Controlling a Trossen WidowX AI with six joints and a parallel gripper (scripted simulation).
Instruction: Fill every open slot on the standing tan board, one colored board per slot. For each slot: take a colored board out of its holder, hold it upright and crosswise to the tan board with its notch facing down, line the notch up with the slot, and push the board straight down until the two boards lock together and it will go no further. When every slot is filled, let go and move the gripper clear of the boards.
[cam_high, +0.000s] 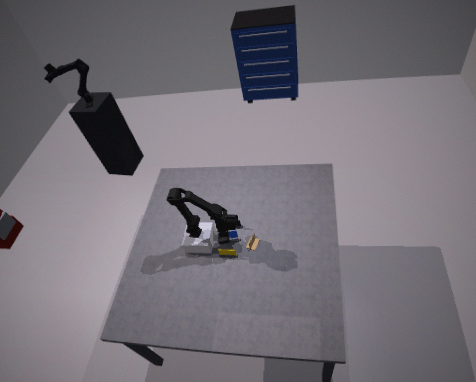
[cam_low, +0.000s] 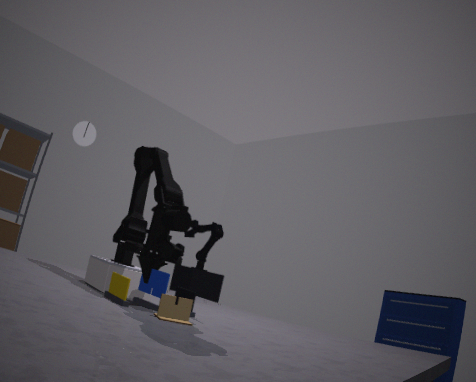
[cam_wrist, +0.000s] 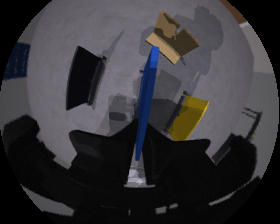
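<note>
My gripper tip is 160 mm short of the tan board, 10 mm to the right of it and 40 mm above it. The rest, counted from my gripper tip: blue board 20 mm ahead, 10 mm to the left; then black board 10 mm ahead, 120 mm to the left, 30 mm below; then yellow board 30 mm ahead, 90 mm to the right, 30 mm below.
</note>
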